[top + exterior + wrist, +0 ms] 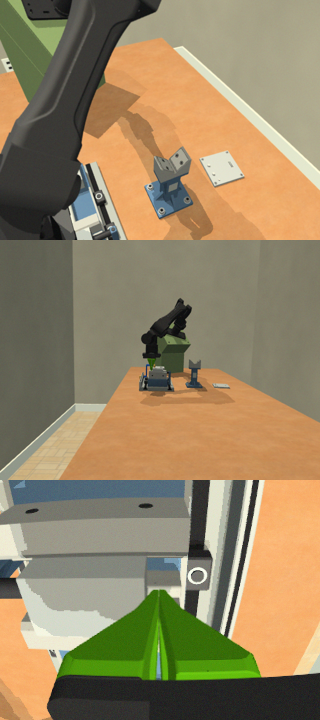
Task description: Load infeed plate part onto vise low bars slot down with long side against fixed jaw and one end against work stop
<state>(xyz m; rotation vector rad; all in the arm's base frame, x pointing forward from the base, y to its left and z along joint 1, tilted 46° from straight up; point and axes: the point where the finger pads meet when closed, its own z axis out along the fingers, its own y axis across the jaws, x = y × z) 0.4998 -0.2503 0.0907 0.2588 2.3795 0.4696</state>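
The grey part is 4 cm to the left of my hand and 2 cm below it. From my hand the other things lie so: fixed jaw 4 cm ahead, 3 cm to the left, 3 cm below; moving jaw 4 cm to the left, 3 cm below, 3 cm behind; work stop 8 cm to the left, 2 cm below, 1 cm ahead.
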